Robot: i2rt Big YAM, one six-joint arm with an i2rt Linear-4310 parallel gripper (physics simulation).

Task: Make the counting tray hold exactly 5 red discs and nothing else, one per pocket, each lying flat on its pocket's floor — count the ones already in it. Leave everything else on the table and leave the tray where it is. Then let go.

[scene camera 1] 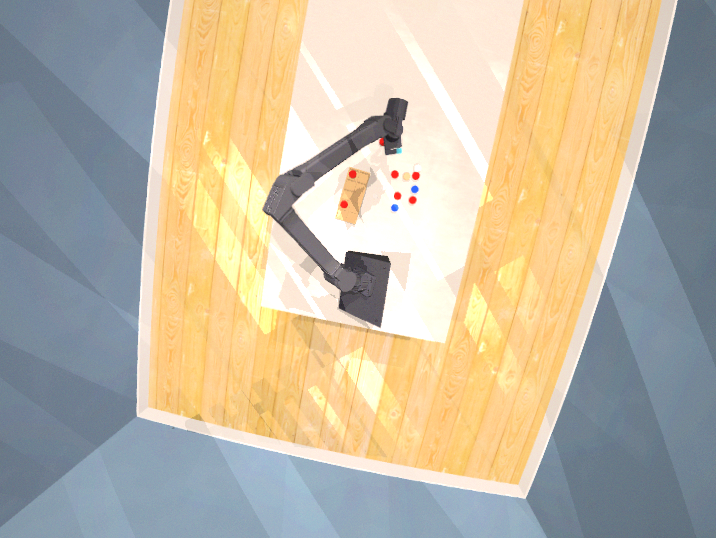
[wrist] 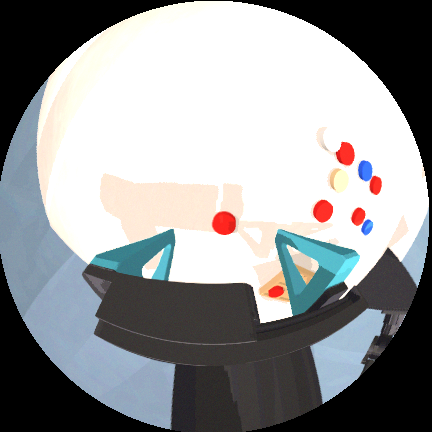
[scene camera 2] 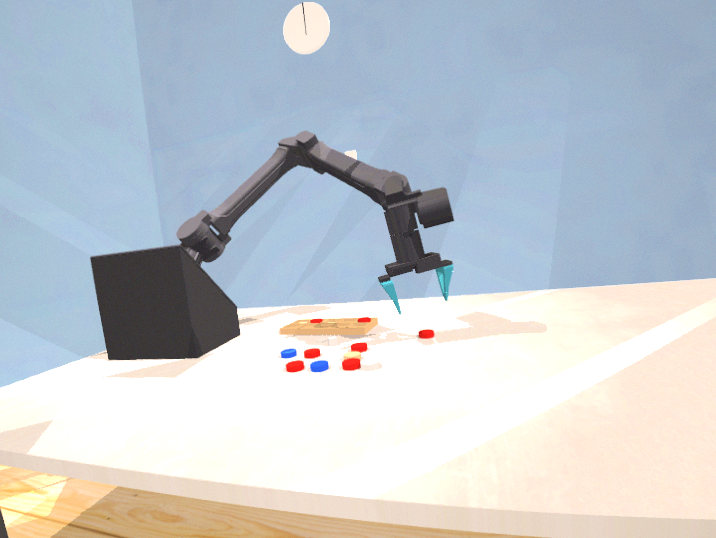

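Note:
The wooden counting tray (scene camera 1: 348, 215) (scene camera 2: 329, 331) (wrist: 306, 275) holds a red disc (scene camera 1: 352, 174) (scene camera 2: 364, 319) near its far end and another red disc (scene camera 1: 343, 204) (scene camera 2: 316, 320) nearer the arm base. A lone red disc (scene camera 1: 381, 141) (scene camera 2: 426, 333) (wrist: 224, 223) lies on the table beyond the tray's far end. My gripper (scene camera 2: 423, 306) (wrist: 226, 235) is open and empty, above the table over this lone disc, fingers spread wide. In scene camera 1 the arm mostly hides the fingers. Several more red discs lie in a group beside the tray, one of them (scene camera 1: 394, 174) (scene camera 2: 358, 347) (wrist: 323, 211) nearest my gripper.
Among the grouped red discs lie a blue disc (scene camera 1: 414, 189) (scene camera 2: 318, 365) (wrist: 365, 170), a second blue disc (scene camera 1: 394, 207) (scene camera 2: 288, 352) (wrist: 367, 227), a cream disc (scene camera 1: 406, 176) (scene camera 2: 351, 355) (wrist: 339, 180) and a white disc (scene camera 1: 416, 167) (wrist: 331, 139). The white one nearly blends into the bright table.

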